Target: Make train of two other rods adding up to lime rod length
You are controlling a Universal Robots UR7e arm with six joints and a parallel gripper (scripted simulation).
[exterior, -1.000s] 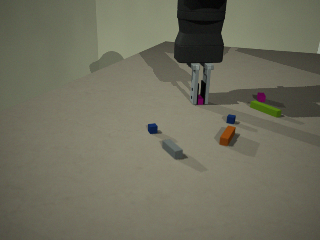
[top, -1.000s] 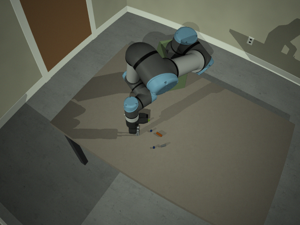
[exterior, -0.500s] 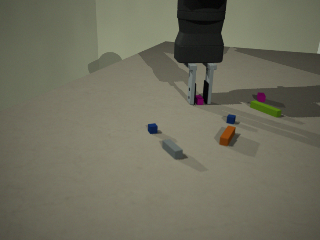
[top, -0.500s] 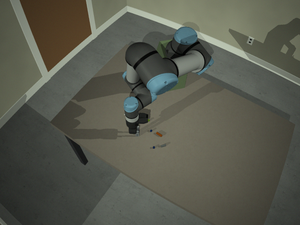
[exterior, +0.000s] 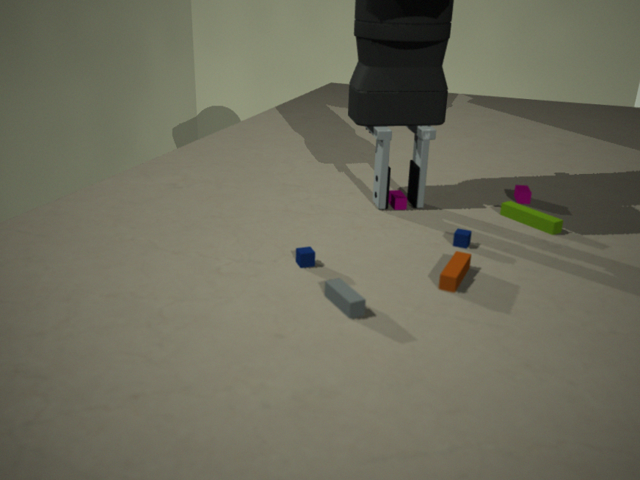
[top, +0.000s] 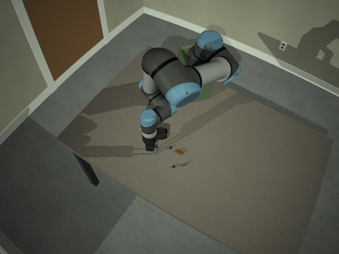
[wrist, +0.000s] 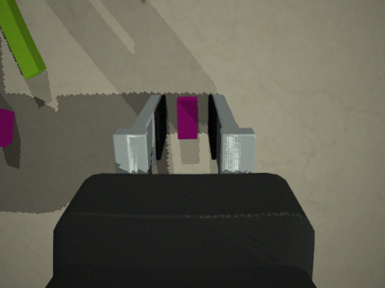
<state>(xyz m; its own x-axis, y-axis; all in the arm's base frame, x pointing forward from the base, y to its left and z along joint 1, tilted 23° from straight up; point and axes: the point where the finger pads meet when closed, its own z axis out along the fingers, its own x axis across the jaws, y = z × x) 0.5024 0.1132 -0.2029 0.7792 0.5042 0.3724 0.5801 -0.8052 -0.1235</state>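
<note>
Now: the grey rod 18 cm to the left of my hand, 4 cm behind it and 1 cm below it. Round my hand: lime rod: 10 cm behind, 2 cm to the right, 1 cm below; then orange rod: 11 cm to the left, 8 cm behind, 1 cm below.
</note>
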